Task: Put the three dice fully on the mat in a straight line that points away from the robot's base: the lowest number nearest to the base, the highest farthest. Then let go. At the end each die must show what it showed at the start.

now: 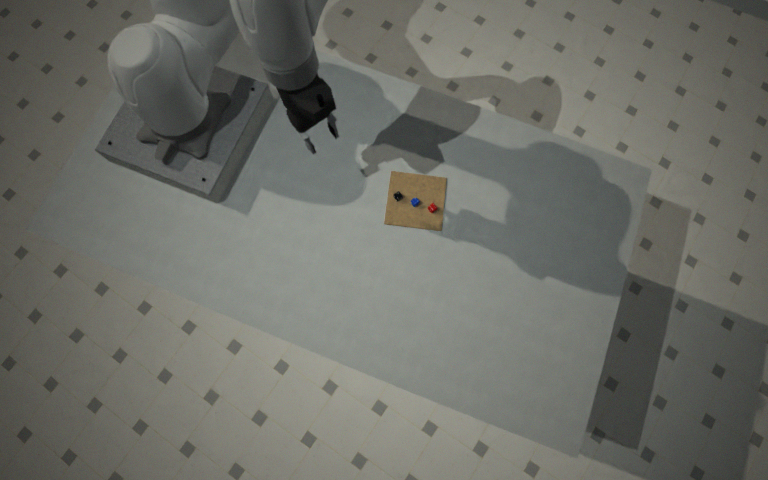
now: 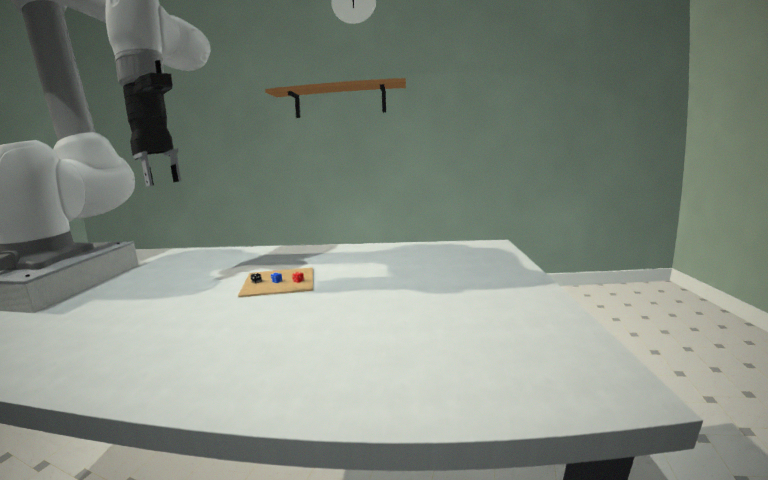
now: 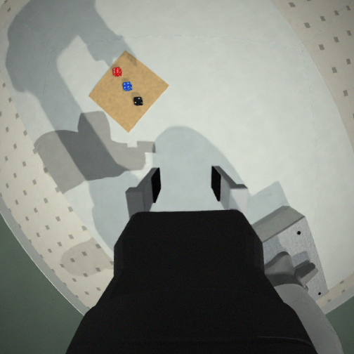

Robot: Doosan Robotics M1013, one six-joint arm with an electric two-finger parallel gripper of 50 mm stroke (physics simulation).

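Frame: origin at the arm's base, x ahead, y left, z up, level; centimetres.
Seen in the pictures: gripper, fingertip midpoint: (image 1: 323, 142) (image 2: 164, 183); arm's base at its link origin: (image 1: 185, 119) (image 2: 40, 259).
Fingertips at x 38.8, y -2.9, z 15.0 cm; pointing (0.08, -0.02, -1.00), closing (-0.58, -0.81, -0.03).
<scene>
Offsets run from my fingertips to a thing's top centre. Level surfaces: height alone.
A square tan mat @(dy +1.5, dx +21.2, dz -21.1 cm) (image 1: 404, 217) (image 2: 283, 289) (image 3: 155, 86) lies on the table. Three dice rest on it, apart, in a straight line leading away from the robot's base. The black die @(dy +0.9, dx +16.7, dz -19.5 cm) (image 1: 398, 195) (image 2: 256, 277) (image 3: 138, 101) is nearest the base, the blue die @(dy +0.7, dx +21.1, dz -19.5 cm) (image 1: 415, 202) (image 2: 276, 277) (image 3: 127, 86) is in the middle, and the red die @(dy +0.4, dx +25.6, dz -19.5 cm) (image 1: 432, 208) (image 2: 297, 277) (image 3: 117, 71) is farthest. All lie within the mat's edges. Their pips are too small to read surely. My gripper (image 1: 321, 136) (image 2: 162, 176) (image 3: 185, 177) is open and empty, high above the table between base and mat.
The robot's base plate (image 1: 240, 141) (image 2: 84, 281) (image 3: 285, 220) stands on the white table @(dz -21.5 cm) (image 1: 339, 294) (image 2: 362, 350) (image 3: 240, 90). Shadows of the arm fall across the table around the mat. A wooden shelf (image 2: 339, 87) is fixed to the green wall behind.
</scene>
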